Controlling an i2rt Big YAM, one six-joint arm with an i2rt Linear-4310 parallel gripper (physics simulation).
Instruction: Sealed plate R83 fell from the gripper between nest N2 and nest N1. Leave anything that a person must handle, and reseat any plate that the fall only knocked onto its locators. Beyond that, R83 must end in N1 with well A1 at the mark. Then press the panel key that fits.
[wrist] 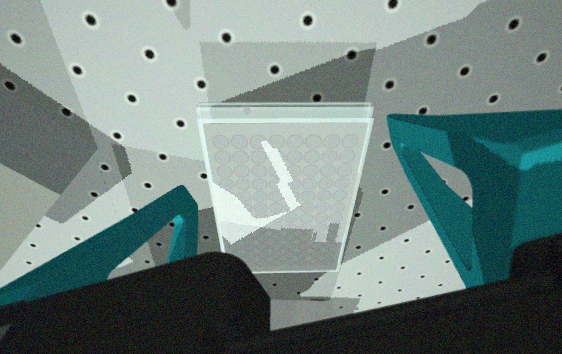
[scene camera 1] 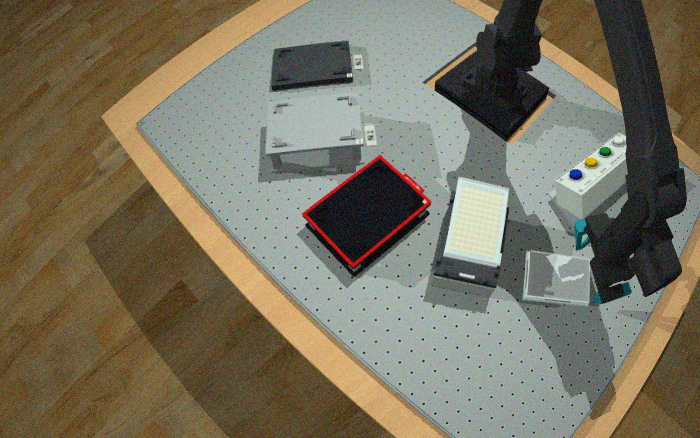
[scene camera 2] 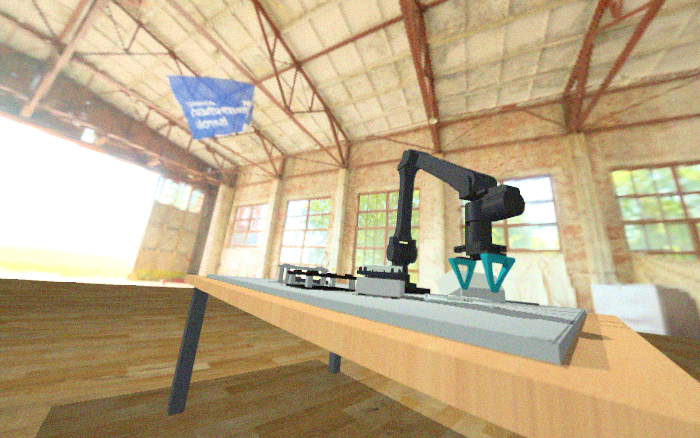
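Observation:
A clear plate with faint round wells lies on the perforated board; I cannot read a name or an A1 mark on it. My gripper is open and empty above it, one finger to each side in the wrist view. The raised light grey nest N1 and the low dark nest N2 are bare, with corner locators. A plate with yellowish wells lies on a dark holder, whose front strip is uncovered. The panel has blue, yellow, green and white keys.
A black holder with a red outline stands at an angle between N1 and the yellowish plate. The arm's base stands at the back of the board. The arm partly covers the panel's right end in the first scene view. A wooden rim borders the board.

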